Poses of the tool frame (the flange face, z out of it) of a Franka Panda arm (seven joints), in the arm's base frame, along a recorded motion.
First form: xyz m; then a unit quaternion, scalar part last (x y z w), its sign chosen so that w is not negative.
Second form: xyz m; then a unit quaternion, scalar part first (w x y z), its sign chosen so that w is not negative. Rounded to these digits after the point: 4 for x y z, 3 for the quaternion.
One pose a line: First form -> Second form
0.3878, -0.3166, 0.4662, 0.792, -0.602, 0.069, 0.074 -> 0.3878, -0.3166, 0.4662, 0.074, 0.792, -0.602, 0.069
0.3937, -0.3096, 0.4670, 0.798, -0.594, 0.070, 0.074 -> 0.3937, -0.3096, 0.4670, 0.074, 0.798, -0.594, 0.070
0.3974, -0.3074, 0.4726, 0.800, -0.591, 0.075, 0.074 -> 0.3974, -0.3074, 0.4726, 0.074, 0.800, -0.591, 0.075
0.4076, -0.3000, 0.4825, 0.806, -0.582, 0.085, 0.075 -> 0.4076, -0.3000, 0.4825, 0.075, 0.806, -0.582, 0.085
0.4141, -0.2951, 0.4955, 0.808, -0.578, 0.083, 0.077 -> 0.4141, -0.2951, 0.4955, 0.077, 0.808, -0.578, 0.083
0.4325, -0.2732, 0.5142, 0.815, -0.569, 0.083, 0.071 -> 0.4325, -0.2732, 0.5142, 0.071, 0.815, -0.569, 0.083
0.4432, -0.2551, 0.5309, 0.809, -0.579, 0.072, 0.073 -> 0.4432, -0.2551, 0.5309, 0.073, 0.809, -0.579, 0.072
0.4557, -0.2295, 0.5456, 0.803, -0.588, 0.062, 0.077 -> 0.4557, -0.2295, 0.5456, 0.077, 0.803, -0.588, 0.062
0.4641, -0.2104, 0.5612, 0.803, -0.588, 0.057, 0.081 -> 0.4641, -0.2104, 0.5612, 0.081, 0.803, -0.588, 0.057
